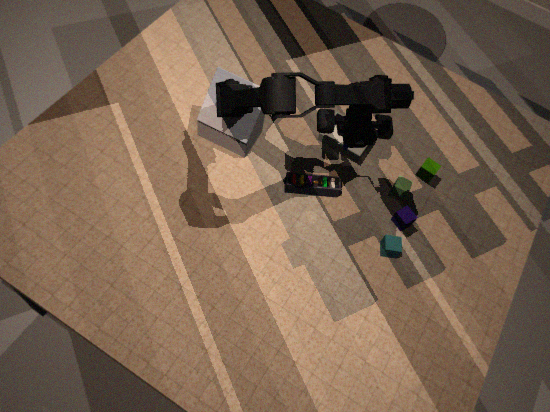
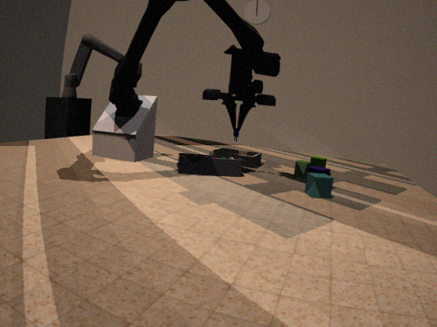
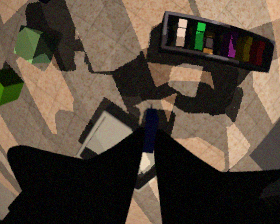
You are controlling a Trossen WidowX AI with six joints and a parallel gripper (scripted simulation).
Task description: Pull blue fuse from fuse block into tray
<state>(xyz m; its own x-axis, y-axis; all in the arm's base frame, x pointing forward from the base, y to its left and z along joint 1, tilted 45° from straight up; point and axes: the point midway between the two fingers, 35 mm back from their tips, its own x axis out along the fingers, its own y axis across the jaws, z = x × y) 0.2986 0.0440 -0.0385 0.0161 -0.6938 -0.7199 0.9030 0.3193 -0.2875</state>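
Right now the grey tray is 10 mm behind my gripper tip, 90 mm to the left of it and 100 mm below it. Also, from my gripper tip: white fuse: 20 mm ahead, 90 mm to the right, 80 mm below; then green fuse: 100 mm to the right, 80 mm below; then blue fuse: 10 mm below.
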